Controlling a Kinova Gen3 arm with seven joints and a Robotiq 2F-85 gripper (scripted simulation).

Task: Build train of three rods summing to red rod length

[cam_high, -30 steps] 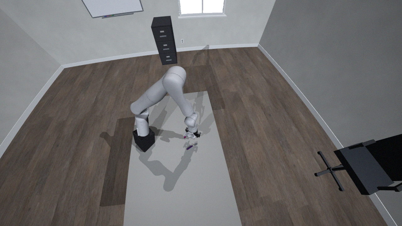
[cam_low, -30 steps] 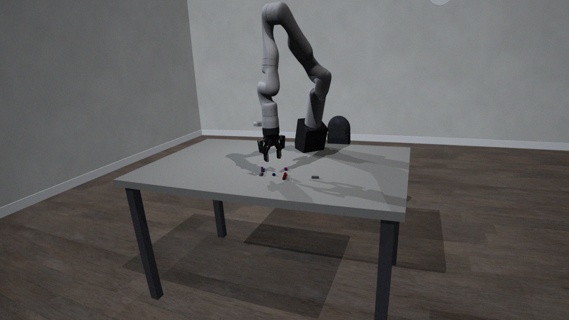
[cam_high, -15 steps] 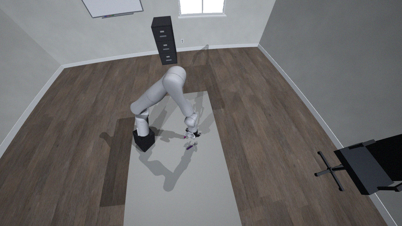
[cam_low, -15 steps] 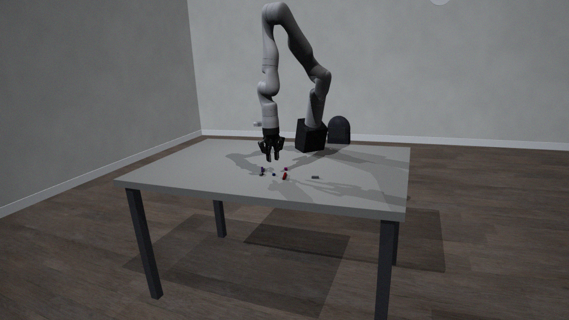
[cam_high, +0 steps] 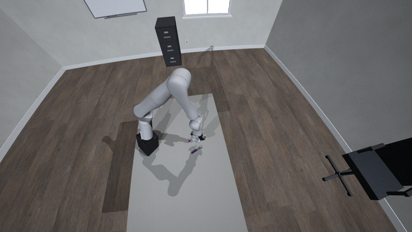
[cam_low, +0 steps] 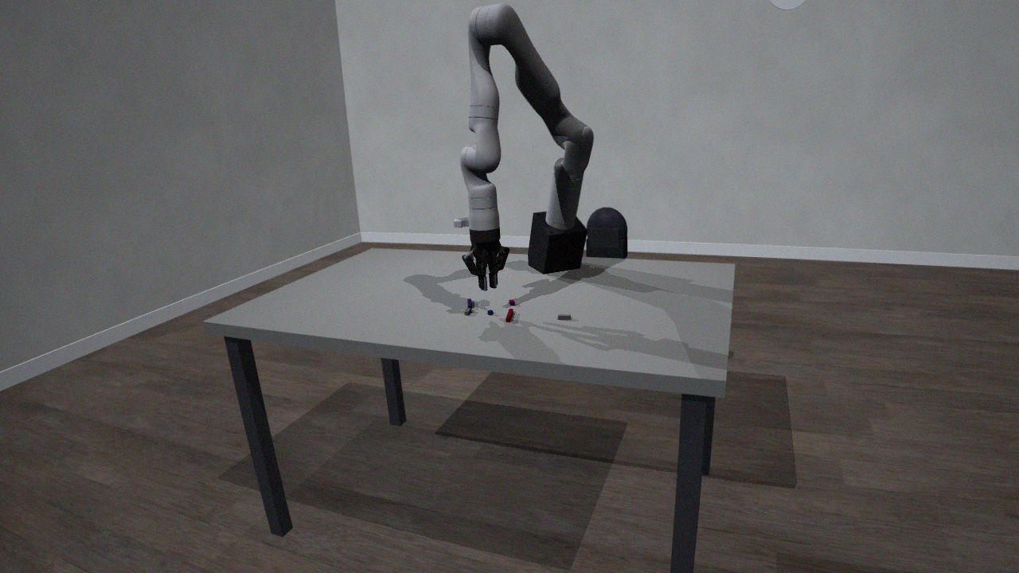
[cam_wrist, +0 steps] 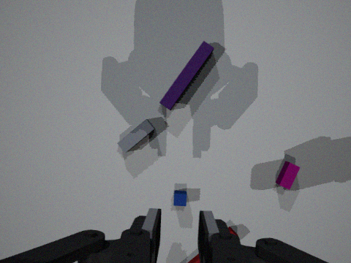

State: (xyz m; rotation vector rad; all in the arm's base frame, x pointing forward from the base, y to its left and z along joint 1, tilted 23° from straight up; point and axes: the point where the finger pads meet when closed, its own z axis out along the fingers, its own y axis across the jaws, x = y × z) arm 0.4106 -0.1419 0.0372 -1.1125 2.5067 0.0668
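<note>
Right now the blue rod is 80 mm below my hand. The rest, counted from my hand: grey rod (80 mm below, 60 mm to the right); red rod (80 mm below, 60 mm to the left, 20 mm ahead); magenta rod (80 mm below, 80 mm behind, 40 mm to the left).
</note>
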